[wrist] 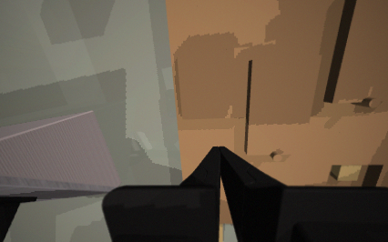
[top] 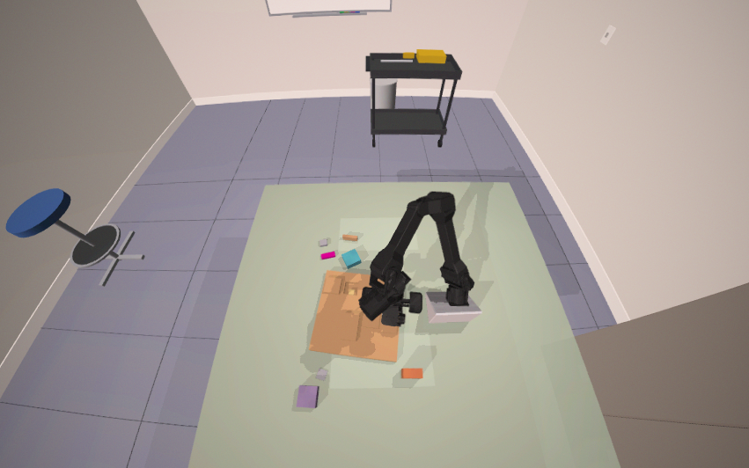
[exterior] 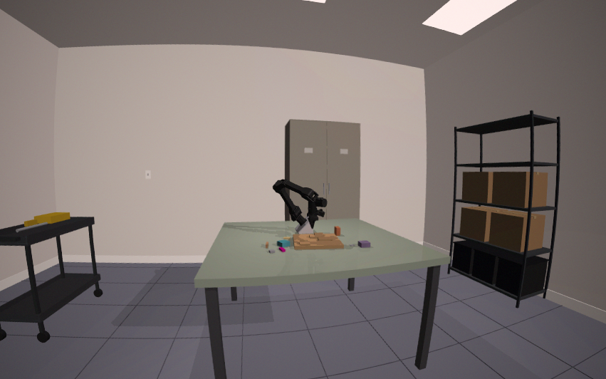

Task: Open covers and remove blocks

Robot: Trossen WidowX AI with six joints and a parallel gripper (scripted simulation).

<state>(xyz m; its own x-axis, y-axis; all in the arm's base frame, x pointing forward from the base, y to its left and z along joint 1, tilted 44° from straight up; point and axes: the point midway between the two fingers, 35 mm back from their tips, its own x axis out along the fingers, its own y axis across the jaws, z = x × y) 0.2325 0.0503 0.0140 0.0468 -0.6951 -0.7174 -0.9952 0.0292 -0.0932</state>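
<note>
Right now the orange block is 7 cm behind my gripper tip, 20 cm to the left of it and 4 cm below it. The rest, counted from my gripper tip: orange stick: 17 cm ahead, 31 cm to the right, 6 cm below; then magenta bar: 25 cm ahead, 23 cm to the right, 6 cm below; then teal block: 15 cm ahead, 21 cm to the right, 6 cm below.
</note>
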